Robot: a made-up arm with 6 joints. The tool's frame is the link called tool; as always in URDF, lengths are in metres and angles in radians. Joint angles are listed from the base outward.
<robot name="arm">
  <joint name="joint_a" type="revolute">
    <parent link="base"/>
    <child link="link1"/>
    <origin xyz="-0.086 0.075 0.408" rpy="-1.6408 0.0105 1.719"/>
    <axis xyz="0 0 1"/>
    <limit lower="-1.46" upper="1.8"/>
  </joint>
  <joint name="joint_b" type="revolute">
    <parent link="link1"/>
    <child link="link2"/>
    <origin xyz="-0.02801 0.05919 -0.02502" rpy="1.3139 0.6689 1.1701"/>
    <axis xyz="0 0 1"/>
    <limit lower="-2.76" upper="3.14"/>
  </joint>
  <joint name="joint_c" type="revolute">
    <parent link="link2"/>
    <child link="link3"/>
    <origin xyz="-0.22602 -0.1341 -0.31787" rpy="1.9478 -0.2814 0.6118"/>
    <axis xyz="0 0 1"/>
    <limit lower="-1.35" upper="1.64"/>
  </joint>
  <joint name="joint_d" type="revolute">
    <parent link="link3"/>
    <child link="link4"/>
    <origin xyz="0.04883 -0.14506 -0.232" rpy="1.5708 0 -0.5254"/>
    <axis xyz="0 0 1"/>
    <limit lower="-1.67" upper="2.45"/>
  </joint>
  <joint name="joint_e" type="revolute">
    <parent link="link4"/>
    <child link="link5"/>
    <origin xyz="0.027 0.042 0" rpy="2.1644 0.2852 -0.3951"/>
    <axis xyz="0 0 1"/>
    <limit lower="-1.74" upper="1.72"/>
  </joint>
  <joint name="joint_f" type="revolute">
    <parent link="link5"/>
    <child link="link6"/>
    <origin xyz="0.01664 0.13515 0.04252" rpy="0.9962 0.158 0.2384"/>
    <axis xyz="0 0 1"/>
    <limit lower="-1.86" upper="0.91"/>
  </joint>
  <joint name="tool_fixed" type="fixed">
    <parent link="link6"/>
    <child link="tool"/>
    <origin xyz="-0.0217 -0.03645 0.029" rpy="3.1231 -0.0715 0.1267"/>
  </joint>
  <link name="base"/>
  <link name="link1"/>
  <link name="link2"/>
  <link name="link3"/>
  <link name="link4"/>
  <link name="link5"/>
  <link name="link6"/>
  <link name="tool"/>
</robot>
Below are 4 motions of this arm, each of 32 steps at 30 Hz.
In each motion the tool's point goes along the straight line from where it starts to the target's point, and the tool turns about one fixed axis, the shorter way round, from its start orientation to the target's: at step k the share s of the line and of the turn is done. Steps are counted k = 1, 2, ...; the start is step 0. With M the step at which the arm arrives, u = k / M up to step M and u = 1 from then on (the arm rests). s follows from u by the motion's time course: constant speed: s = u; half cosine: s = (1 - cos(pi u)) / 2; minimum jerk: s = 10 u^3 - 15 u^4 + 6 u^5.
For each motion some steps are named. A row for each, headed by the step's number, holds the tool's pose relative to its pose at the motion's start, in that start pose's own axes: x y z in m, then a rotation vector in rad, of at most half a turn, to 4 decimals.
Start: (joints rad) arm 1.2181 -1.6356 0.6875 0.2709 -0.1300 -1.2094
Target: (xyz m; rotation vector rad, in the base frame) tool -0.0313 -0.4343 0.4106 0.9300 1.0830 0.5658
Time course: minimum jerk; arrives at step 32
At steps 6, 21, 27, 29, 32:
6: -0.0011 -0.0008 -0.0026 0.0167 0.0082 -0.0497
21: -0.0174 -0.0127 -0.0414 0.2646 0.1297 -0.7894
27: -0.0218 -0.0159 -0.0519 0.3315 0.1625 -0.9890
29: -0.0223 -0.0163 -0.0531 0.3392 0.1663 -1.0121
32: -0.0224 -0.0164 -0.0535 0.3416 0.1675 -1.0193

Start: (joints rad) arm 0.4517 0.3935 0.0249 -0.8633 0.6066 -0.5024
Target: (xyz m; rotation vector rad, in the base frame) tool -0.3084 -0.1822 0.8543 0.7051 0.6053 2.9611
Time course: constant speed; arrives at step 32
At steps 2, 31, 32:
2: 0.0076 -0.0083 -0.0112 0.0923 -0.0025 -0.0416
31: 0.1174 -0.1287 -0.1741 1.4311 -0.0387 -0.6455
32: 0.1211 -0.1329 -0.1797 1.4773 -0.0399 -0.6663

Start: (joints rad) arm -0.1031 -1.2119 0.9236 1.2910 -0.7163 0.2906
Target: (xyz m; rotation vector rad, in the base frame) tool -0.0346 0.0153 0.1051 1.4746 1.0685 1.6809
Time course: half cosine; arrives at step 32
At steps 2, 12, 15, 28, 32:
2: 0.0005 -0.0015 0.0002 0.0020 0.0026 -0.0072
12: 0.0163 -0.0474 0.0075 0.0655 0.0843 -0.2321
15: 0.0238 -0.0693 0.0110 0.0958 0.1232 -0.3392
28: 0.0507 -0.1479 0.0235 0.2043 0.2627 -0.7235
32: 0.0527 -0.1537 0.0244 0.2124 0.2731 -0.7521

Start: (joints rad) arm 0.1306 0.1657 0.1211 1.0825 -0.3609 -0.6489
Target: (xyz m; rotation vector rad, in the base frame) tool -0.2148 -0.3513 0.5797 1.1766 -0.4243 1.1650
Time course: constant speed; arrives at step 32
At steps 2, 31, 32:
2: -0.0008 0.0064 -0.0065 -0.0358 0.0207 0.0782
31: -0.0131 0.0998 -0.1009 -0.5548 0.3203 1.2123
32: -0.0136 0.1030 -0.1041 -0.5727 0.3306 1.2514

